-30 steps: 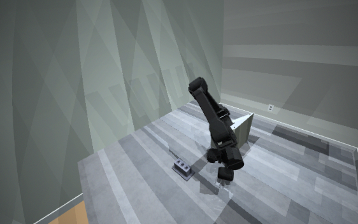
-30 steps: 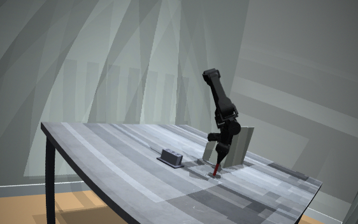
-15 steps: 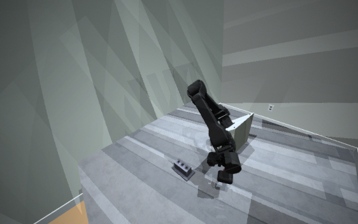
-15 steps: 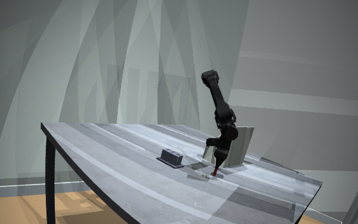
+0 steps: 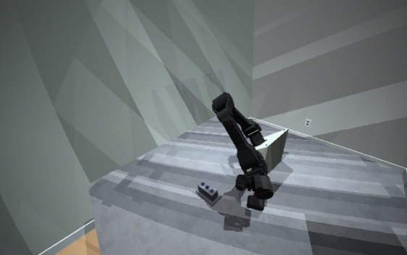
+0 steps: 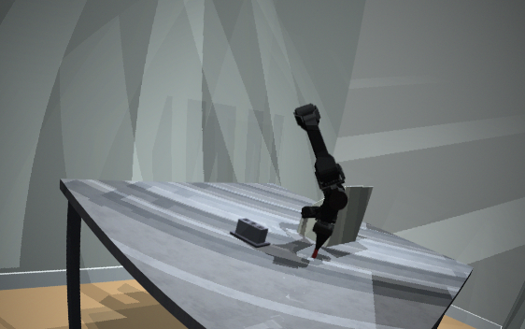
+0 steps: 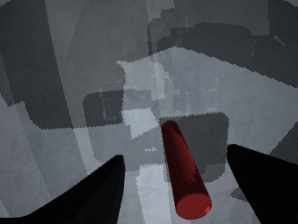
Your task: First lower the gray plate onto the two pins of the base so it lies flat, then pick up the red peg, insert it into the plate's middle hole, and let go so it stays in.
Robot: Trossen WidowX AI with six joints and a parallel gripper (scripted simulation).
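Now: the red peg right at my gripper tip. Round my gripper tip: gray plate (170 mm to the right, 140 mm ahead); base (170 mm to the right, 140 mm ahead, 30 mm below).
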